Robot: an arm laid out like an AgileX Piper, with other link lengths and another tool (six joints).
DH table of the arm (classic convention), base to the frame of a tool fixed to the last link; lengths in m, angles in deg. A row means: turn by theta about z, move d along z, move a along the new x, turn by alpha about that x. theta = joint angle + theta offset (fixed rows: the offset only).
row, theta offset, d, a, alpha
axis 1, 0, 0.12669, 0, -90
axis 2, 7.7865, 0, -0.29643, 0
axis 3, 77.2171, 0, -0.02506, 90
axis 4, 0, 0.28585, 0, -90
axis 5, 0, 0, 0, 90
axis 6, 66.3, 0.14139, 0.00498, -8.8
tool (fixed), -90, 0.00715, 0, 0
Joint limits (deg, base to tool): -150..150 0..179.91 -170..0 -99.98..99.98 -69.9..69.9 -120..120
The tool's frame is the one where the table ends.
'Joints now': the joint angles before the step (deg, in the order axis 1, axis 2, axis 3, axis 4, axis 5, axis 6). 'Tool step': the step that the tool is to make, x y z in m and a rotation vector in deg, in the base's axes. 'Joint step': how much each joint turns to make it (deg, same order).
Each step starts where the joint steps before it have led.
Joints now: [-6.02, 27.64, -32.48, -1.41, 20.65, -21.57]
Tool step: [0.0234, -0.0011, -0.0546, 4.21, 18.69, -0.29]
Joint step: [-0.03, 9.83, -0.14, 1.47, 9.35, 0.80]
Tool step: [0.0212, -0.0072, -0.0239, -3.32, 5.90, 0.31]
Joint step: [0.02, 7.40, 0.00, -3.97, -1.87, 0.04]
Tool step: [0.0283, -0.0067, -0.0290, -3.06, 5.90, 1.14]
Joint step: [0.01, 9.93, -0.77, -3.84, -3.63, 0.03]
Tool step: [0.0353, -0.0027, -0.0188, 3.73, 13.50, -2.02]
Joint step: [-0.01, 13.92, -9.76, 2.65, 9.73, 0.19]
